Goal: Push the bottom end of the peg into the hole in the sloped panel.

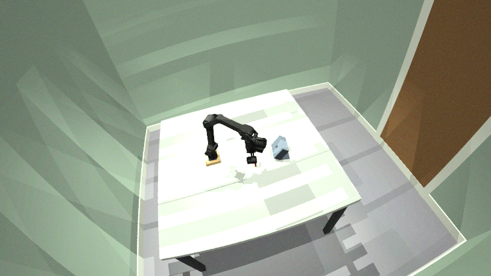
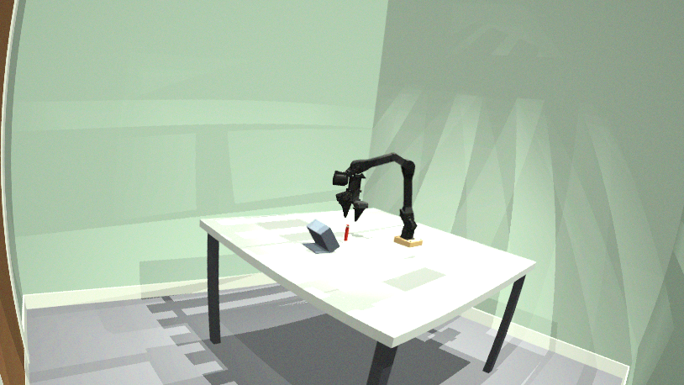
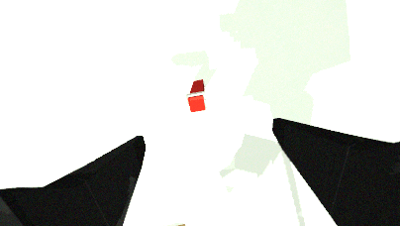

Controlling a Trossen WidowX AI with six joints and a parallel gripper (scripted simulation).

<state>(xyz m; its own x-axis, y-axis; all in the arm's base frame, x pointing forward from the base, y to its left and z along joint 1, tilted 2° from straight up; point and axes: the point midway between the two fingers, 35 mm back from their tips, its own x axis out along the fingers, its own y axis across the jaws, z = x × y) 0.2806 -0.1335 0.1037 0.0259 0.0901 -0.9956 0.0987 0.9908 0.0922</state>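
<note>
Right now the red square peg is 1 cm ahead of my gripper tip, 1 cm to the left of it and 5 cm below it. Round my gripper tip: sloped panel 21 cm ahead, 8 cm to the left, 4 cm below.
</note>
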